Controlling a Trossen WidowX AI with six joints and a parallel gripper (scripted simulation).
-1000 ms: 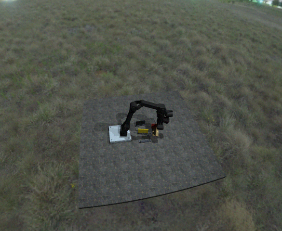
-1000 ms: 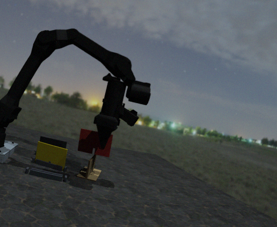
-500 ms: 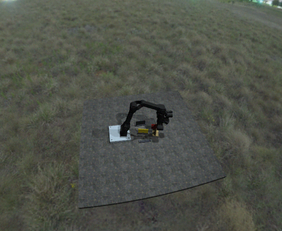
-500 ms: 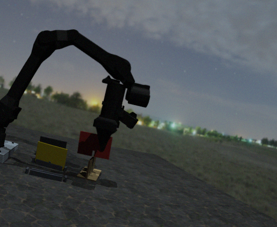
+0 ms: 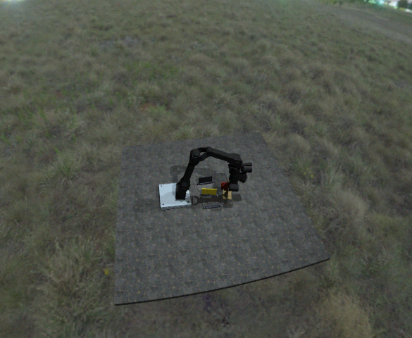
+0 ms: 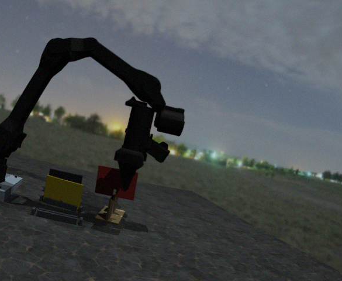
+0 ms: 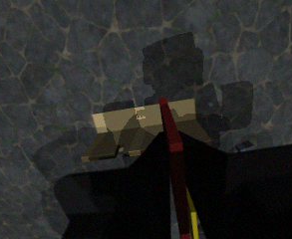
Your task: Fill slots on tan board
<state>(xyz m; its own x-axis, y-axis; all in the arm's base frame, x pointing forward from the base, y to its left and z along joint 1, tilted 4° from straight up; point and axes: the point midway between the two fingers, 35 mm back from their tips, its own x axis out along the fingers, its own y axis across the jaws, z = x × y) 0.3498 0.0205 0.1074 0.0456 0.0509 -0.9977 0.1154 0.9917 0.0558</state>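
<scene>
The tan board is 6 cm below my gripper tip, 3 cm to the left of it and 2 cm behind it. Also, from my gripper tip: dark board: 18 cm behind, 11 cm to the left, 6 cm below; then red board: 3 cm behind; then yellow board: 16 cm behind, 6 cm below.
</scene>
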